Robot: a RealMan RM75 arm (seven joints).
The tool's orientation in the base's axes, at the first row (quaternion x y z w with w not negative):
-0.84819, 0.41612, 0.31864, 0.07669
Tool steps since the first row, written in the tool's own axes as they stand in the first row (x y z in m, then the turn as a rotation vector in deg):
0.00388, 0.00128, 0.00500, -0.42, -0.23, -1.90
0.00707, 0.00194, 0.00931, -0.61, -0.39, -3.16
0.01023, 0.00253, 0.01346, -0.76, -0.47, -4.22
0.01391, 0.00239, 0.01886, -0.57, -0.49, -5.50
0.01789, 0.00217, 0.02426, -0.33, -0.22, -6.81
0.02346, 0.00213, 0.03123, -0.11, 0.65, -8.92
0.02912, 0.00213, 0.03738, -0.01, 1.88, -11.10
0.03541, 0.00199, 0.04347, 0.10, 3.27, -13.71
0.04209, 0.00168, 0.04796, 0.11, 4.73, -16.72
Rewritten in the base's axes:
-0.00160, -0.00139, -0.00610, 0.89, -0.33, 1.71
-0.00272, -0.00221, -0.01132, 1.53, -0.60, 2.80
-0.00372, -0.00302, -0.01641, 2.02, -0.87, 3.71
-0.00453, -0.00322, -0.02289, 2.73, -1.49, 4.60
-0.00514, -0.00356, -0.02957, 3.26, -2.33, 5.52
-0.00592, -0.00444, -0.03841, 3.71, -3.87, 7.16
-0.00631, -0.00572, -0.04666, 3.87, -5.59, 8.98
-0.00627, -0.00736, -0.05526, 4.11, -7.58, 11.15
-0.00516, -0.00977, -0.06287, 4.45, -9.72, 13.70

